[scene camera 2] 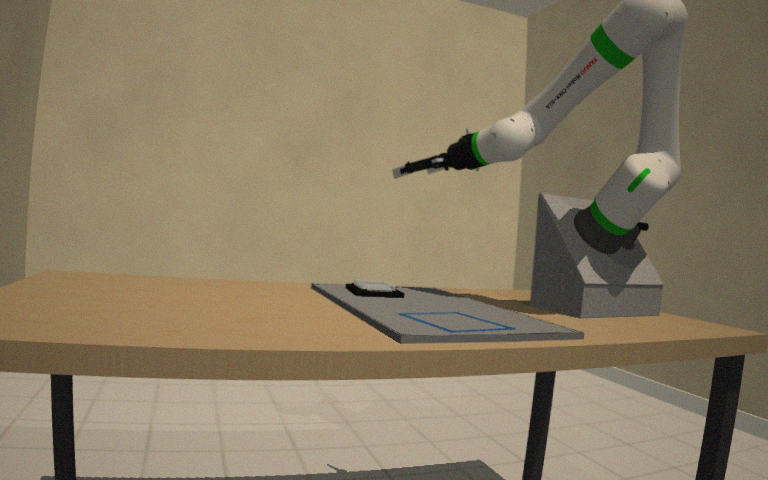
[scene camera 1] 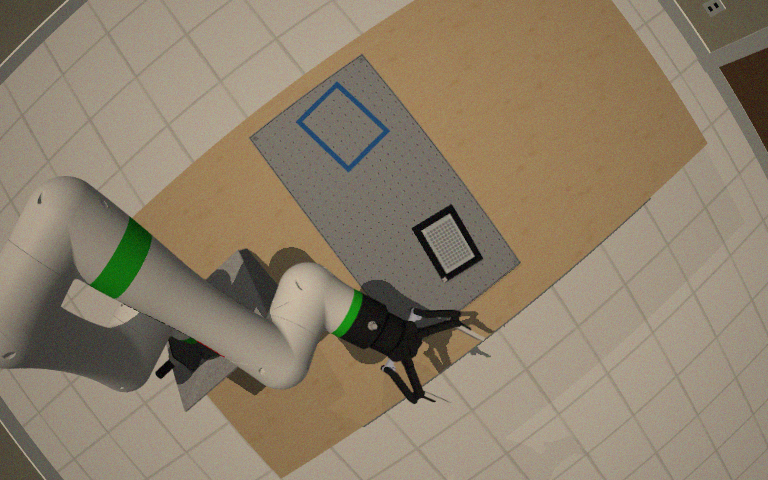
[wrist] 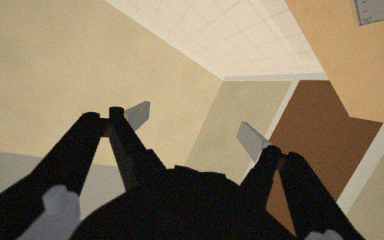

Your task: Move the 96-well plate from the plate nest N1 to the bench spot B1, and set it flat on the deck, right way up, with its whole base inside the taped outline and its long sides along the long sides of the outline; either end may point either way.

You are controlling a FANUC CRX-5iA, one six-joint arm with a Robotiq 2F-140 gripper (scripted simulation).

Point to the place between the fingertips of my gripper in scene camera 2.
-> At 411,171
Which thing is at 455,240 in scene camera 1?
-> A white 96-well plate.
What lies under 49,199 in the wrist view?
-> My gripper.
